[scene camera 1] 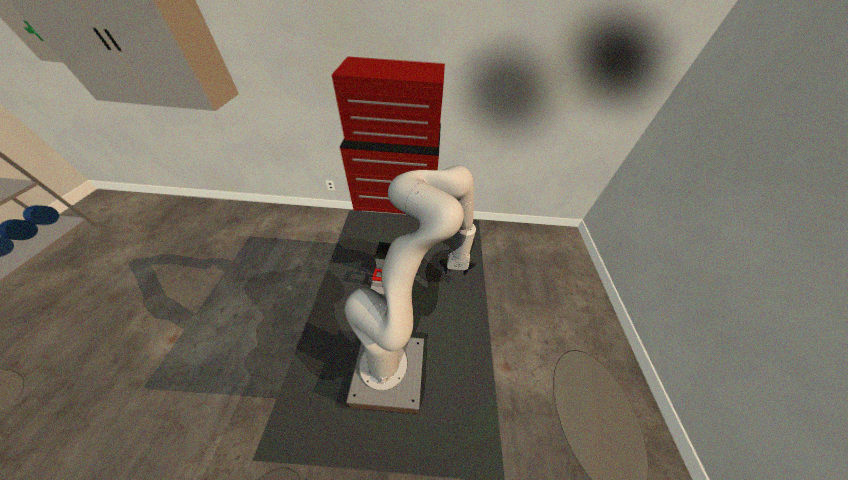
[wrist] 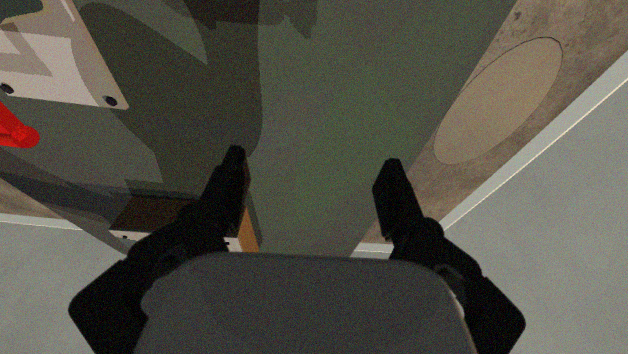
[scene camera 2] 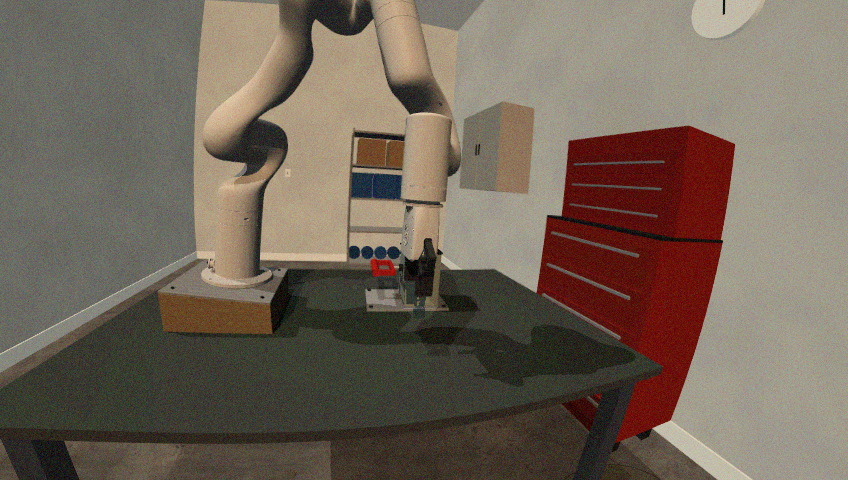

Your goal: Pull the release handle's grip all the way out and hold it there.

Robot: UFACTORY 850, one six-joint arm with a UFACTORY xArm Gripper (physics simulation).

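The release handle's red grip (scene camera 1: 377, 279) (scene camera 2: 375, 268) (wrist: 25, 137) is a small open frame on the side of its housing that faces the arm's base. The beige housing (scene camera 2: 437, 279) stands on a light plate (scene camera 2: 380, 300) (wrist: 75, 85) and is partly hidden behind my gripper in scene camera 2. My gripper (scene camera 1: 457, 272) (scene camera 2: 418, 294) (wrist: 314, 168) is open and empty, pointing down beside the housing, on scene camera 2's side. It is apart from the grip, which shows at the left edge of the wrist view, beyond the left finger. How far out the grip stands is unclear.
The arm's base block (scene camera 1: 386, 399) (scene camera 2: 217, 312) stands on the dark table (scene camera 1: 452, 416) (scene camera 2: 238, 380). A red tool chest (scene camera 1: 389, 89) (scene camera 2: 672, 309) stands beyond the table by the wall. A wall cabinet (scene camera 2: 514, 148) and a shelf rack (scene camera 2: 349, 226) are farther back.
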